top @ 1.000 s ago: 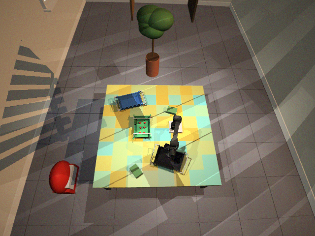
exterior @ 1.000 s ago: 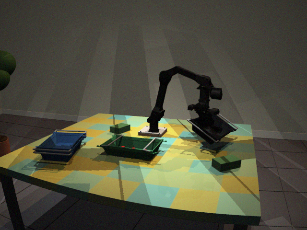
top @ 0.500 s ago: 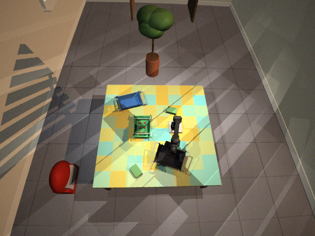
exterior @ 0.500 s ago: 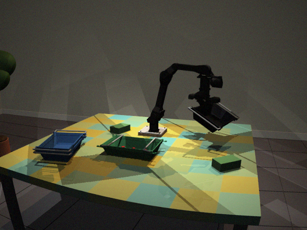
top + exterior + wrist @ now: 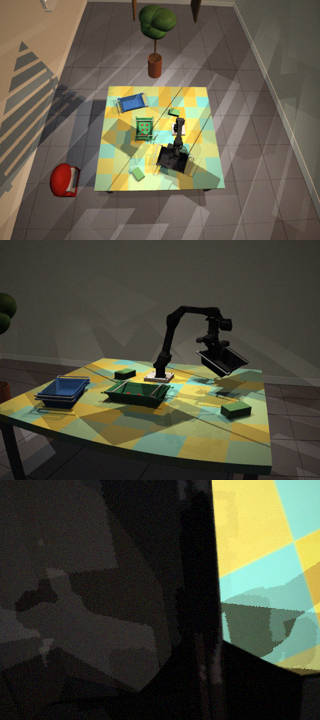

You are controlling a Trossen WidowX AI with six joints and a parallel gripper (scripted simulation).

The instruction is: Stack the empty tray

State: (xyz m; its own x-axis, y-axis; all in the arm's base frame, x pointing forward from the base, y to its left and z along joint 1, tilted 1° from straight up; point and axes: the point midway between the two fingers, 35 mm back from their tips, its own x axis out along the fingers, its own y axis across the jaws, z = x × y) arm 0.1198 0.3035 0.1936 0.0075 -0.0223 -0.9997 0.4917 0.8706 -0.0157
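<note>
My gripper tip is now 70 mm to the right of the black tray and 40 mm short of it.
</note>
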